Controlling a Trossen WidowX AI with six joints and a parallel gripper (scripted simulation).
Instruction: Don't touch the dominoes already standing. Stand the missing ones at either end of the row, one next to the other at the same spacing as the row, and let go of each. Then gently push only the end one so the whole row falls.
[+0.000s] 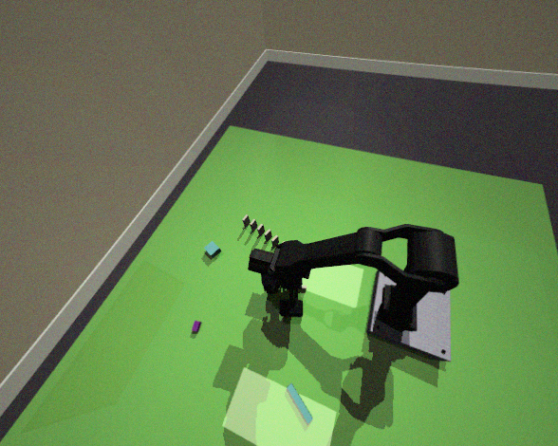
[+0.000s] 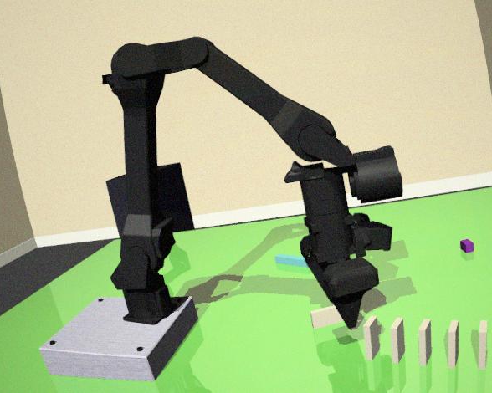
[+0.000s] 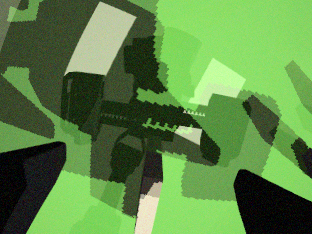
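Right now my gripper tip is 240 mm to the right of the purple cube and 190 mm short of it. Also, from my gripper tip: cyan block (310 mm ahead, 30 mm to the left); long cyan bar (230 mm to the left, 160 mm behind).
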